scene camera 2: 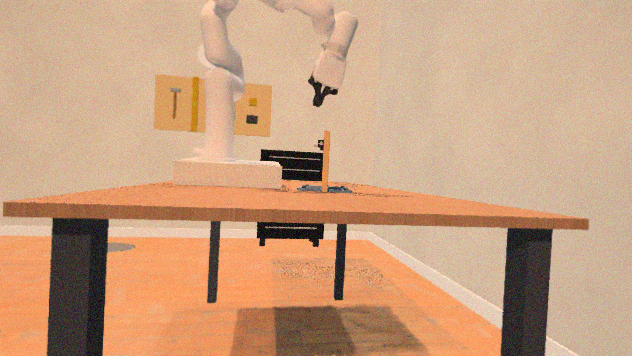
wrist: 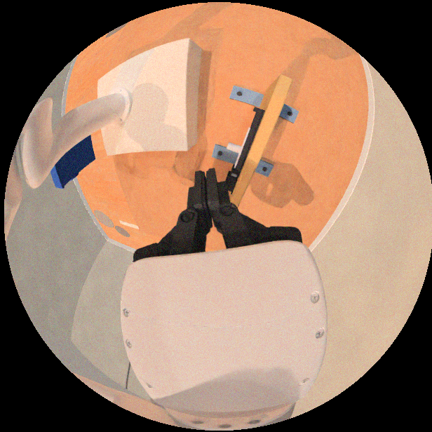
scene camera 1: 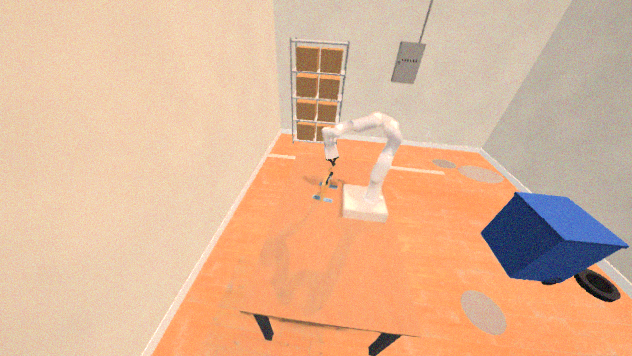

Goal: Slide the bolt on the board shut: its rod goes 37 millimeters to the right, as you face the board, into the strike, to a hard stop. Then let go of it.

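Frame: origin at the arm's base, x left, y ahead, z down, level; millimetres.
Seen in the pictures: gripper, fingertip midpoint: (scene camera 2: 316, 106) (scene camera 1: 333, 165); arm's base, origin of the base link: (scene camera 2: 218, 160) (scene camera 1: 371, 198).
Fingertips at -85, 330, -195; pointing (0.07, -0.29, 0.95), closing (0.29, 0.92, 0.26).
Pixels of each thing's top centre, then the offset from my fingertips to it, as dx, dy, dz. Level surfaces: height alone.
- board, middle of its top: (scene camera 2: 327, 135) (scene camera 1: 327, 175) +12, +44, +95
- black bolt fitting, middle of its top: (scene camera 2: 319, 139) -4, +16, +111
- table, its level: dz +278
The board (scene camera 1: 324, 189) (scene camera 2: 326, 162) (wrist: 270, 125) stands upright on the table. The black bolt fitting (scene camera 2: 320, 144) (wrist: 251, 137) is on the board's face towards the robot base. In the wrist view, its pale knob (wrist: 233, 147) sticks out from the fitting, beside a pale rod strip. A small pale spot shows near the black end piece (wrist: 230, 181), by the right finger; how far the rod reaches into the strike I cannot tell. My gripper (scene camera 1: 332, 164) (scene camera 2: 317, 104) (wrist: 207, 182) is shut and empty. It hangs above the board's top edge and touches neither board nor bolt.
Blue foot brackets (wrist: 246, 95) (wrist: 265, 168) hold the board on the table (scene camera 2: 425, 211). The robot's white base (scene camera 1: 364, 212) (scene camera 2: 227, 173) (wrist: 150, 120) stands beside it. A blue box (scene camera 1: 540, 240), a shelf rack (scene camera 1: 291, 90) and a black cabinet (scene camera 2: 295, 165) are further off.
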